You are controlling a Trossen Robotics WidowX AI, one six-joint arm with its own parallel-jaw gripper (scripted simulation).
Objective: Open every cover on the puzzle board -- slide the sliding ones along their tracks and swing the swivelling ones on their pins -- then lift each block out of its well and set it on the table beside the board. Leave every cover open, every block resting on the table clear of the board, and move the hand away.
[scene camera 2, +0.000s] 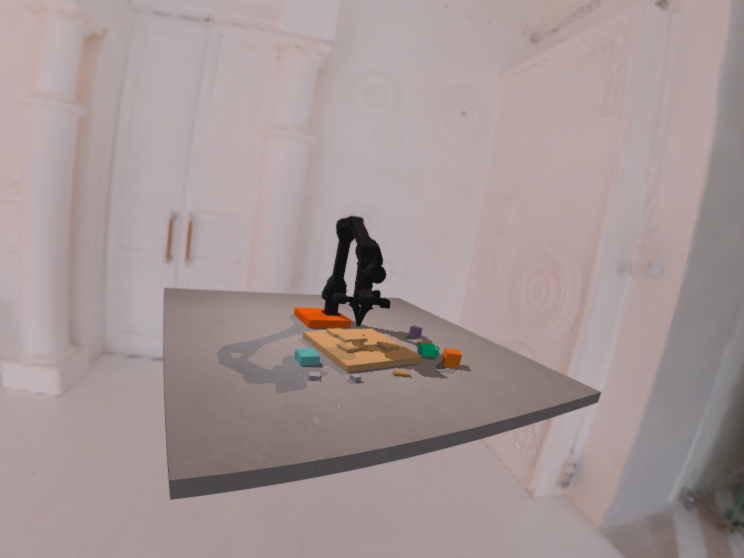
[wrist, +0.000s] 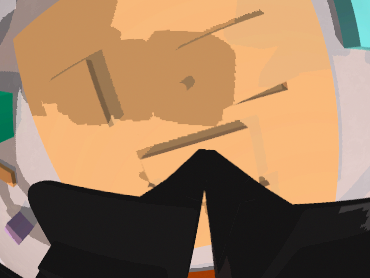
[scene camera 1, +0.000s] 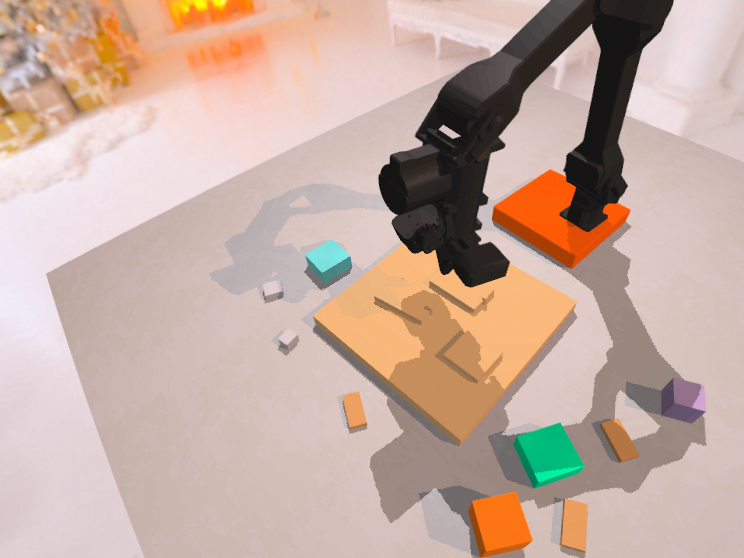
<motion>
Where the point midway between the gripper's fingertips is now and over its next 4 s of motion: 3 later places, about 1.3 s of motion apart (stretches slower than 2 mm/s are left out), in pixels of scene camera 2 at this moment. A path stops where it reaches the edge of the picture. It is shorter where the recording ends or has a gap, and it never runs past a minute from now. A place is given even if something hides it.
My gripper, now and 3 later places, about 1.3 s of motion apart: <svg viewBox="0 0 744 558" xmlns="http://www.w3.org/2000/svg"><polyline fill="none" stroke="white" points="358,326 382,326 381,336 382,342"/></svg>
</motion>
